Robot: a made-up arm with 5 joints. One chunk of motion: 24 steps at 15 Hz.
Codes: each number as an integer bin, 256 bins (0 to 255) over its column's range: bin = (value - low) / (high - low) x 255, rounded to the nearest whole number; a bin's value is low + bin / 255 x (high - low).
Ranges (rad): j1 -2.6..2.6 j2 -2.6..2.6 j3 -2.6..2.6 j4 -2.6..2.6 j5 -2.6..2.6
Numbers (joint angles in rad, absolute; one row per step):
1: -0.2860 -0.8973 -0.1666 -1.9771 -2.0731
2: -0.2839 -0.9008 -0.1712 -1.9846 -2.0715
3: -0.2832 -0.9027 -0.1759 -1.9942 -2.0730
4: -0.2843 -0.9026 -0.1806 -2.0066 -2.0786
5: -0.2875 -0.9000 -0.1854 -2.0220 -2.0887
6: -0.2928 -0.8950 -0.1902 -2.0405 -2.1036
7: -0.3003 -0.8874 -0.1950 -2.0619 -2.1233
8: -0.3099 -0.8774 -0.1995 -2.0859 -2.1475
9: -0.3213 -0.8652 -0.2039 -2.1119 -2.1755
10: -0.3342 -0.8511 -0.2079 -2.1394 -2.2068
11: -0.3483 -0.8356 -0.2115 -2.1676 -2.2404
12: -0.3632 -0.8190 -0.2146 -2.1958 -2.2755
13: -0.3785 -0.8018 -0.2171 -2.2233 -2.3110
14: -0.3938 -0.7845 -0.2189 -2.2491 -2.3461
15: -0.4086 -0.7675 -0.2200 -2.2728 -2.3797
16: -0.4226 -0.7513 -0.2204 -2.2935 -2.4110
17: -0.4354 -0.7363 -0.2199 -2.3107 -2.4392
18: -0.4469 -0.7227 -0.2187 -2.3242 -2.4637
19: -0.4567 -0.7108 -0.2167 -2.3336 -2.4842
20: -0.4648 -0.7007 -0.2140 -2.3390 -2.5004
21: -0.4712 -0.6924 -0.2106 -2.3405 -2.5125
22: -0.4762 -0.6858 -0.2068 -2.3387 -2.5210
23: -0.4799 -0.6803 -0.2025 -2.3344 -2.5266
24: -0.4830 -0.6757 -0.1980 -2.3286 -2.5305
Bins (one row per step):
1: 113 83 119 31 26
2: 114 83 119 30 26
3: 114 83 119 30 26
4: 114 83 119 29 26
5: 113 83 118 28 25
6: 113 84 118 27 24
7: 113 84 118 26 23
8: 112 84 118 25 22
9: 112 85 118 24 21
10: 111 86 117 23 19
11: 110 87 117 21 18
12: 110 87 117 20 16
13: 109 88 117 18 14
14: 108 89 117 17 12
15: 107 90 117 16 11
16: 107 91 117 15 9
17: 106 91 117 14 8
18: 106 92 117 14 7
19: 105 93 117 13 6
20: 105 93 117 13 5
21: 104 94 117 13 4
22: 104 94 117 13 4
23: 104 94 118 13 4
24: 104 94 118 13 3

